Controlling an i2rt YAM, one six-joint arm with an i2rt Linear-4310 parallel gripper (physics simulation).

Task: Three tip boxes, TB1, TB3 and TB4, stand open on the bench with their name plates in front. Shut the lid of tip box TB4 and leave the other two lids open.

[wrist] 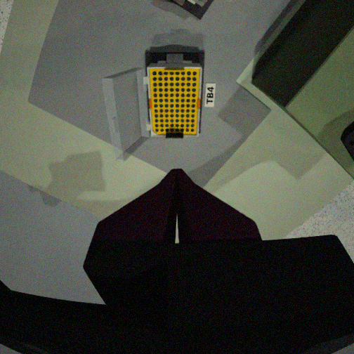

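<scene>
Tip box TB4 (175,102) stands upper centre in the wrist view, with a yellow perforated rack in a dark base. Its clear grey lid (122,112) is open, standing out on the left side of the box. The name plate TB4 (210,95) lies to the right of the box. My gripper (176,177) is shut and empty, its tips pointing at the box from below in the view, apart from box and lid. A small part of another tip box (197,7) shows at the top edge; its plate does not show, so I cannot tell which it is.
A large green, dark-walled container (320,100) stands at the right, its near corner close to the TB4 plate. A dark object (349,137) shows at the right edge. Shadows fall on the bench left of the gripper.
</scene>
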